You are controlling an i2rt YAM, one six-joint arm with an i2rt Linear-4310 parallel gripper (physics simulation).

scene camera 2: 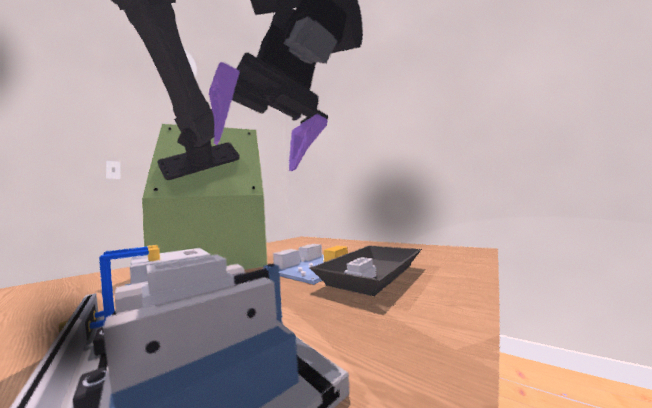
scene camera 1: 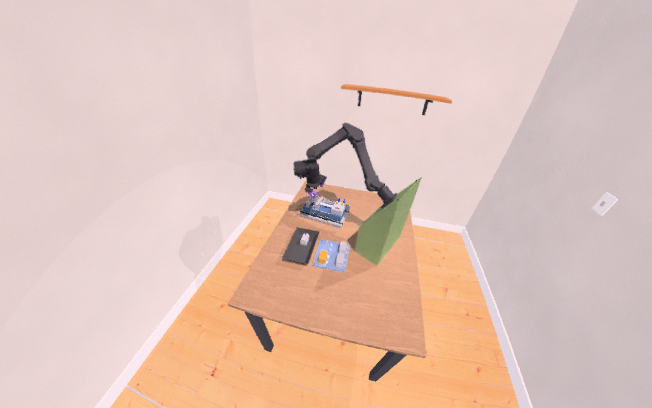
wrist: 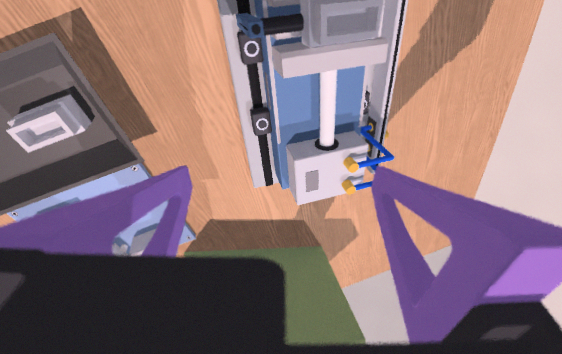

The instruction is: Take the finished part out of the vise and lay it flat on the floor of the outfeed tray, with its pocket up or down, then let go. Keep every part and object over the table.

Observation:
In view: the gripper (scene camera 2: 257, 158).
The gripper shows as well in the wrist view (wrist: 281, 176).

